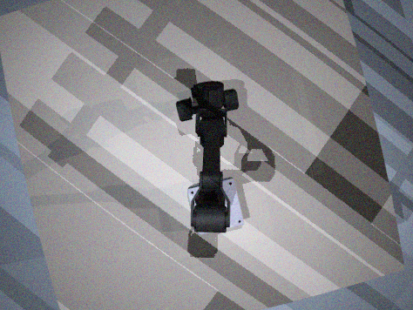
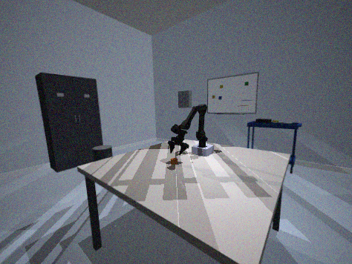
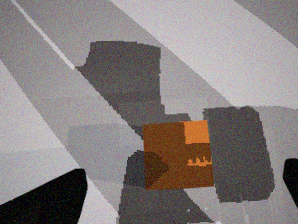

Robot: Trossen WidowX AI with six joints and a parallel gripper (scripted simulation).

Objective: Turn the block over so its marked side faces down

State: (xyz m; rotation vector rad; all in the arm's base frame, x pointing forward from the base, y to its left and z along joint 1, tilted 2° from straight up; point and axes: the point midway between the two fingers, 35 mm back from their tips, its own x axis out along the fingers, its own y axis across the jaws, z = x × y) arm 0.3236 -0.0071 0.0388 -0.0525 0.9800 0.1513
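Right now my gripper tip is 5 cm above the orange block.
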